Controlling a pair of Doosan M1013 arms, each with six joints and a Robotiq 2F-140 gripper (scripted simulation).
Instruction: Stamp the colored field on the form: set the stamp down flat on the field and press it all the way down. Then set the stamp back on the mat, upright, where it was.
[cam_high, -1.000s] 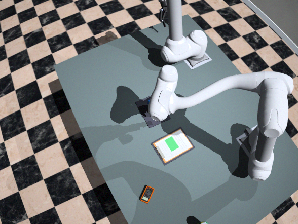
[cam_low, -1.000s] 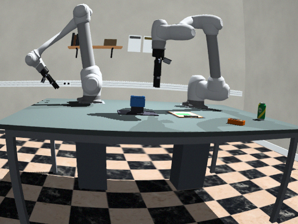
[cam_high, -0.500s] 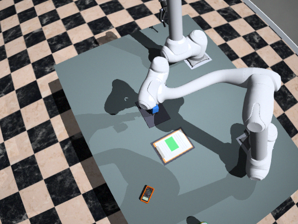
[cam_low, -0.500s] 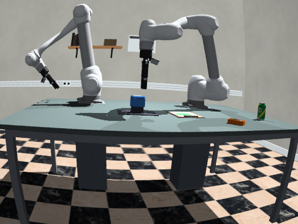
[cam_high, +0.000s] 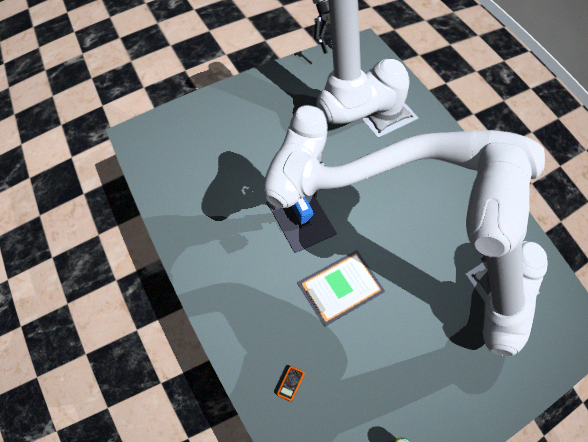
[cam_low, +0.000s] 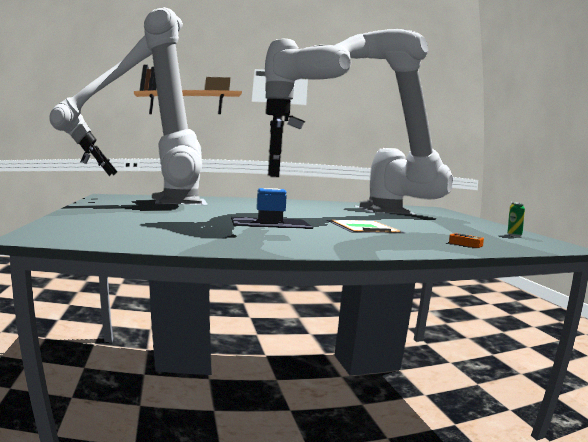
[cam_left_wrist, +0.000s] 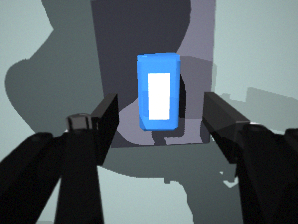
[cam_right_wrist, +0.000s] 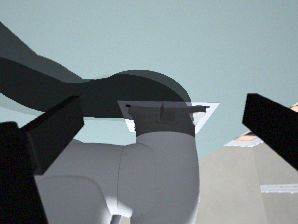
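Note:
My left gripper is now 120 mm above the blue stamp. From my left hand the other things lie so: dark mat 170 mm below; then green can 880 mm to the left, 110 mm below, 110 mm ahead; then orange multimeter 530 mm to the left, 310 mm ahead, 160 mm below.

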